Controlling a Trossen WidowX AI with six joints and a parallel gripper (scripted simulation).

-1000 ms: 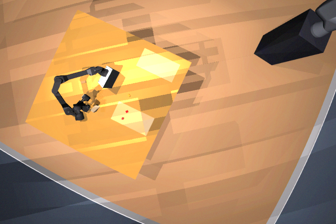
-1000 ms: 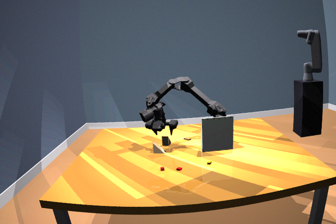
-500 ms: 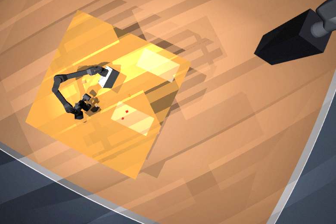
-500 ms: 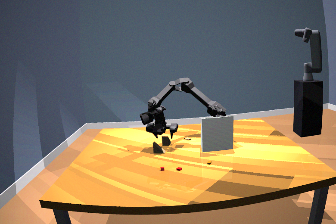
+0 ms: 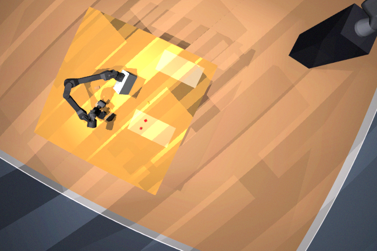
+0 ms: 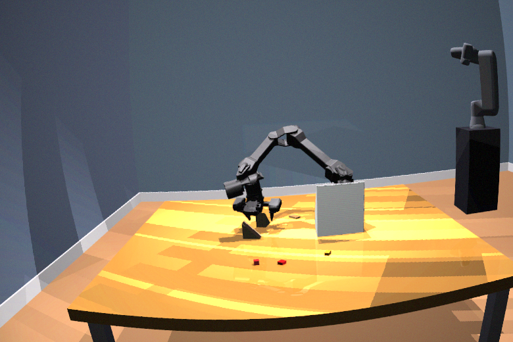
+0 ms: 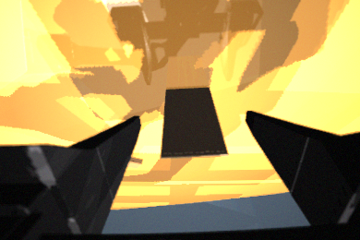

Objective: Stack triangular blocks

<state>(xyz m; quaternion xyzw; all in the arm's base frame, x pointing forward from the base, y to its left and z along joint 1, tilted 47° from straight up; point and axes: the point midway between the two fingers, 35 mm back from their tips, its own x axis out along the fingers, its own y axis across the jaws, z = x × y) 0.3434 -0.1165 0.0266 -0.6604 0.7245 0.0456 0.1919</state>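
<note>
Now: gripper tip 10 mm above the triangular block. The rest, counted from my gripper tip: flat dark piece: 130 mm behind, 110 mm to the right, 20 mm below; yellow cube: 360 mm to the left, 250 mm behind, 20 mm below.
</note>
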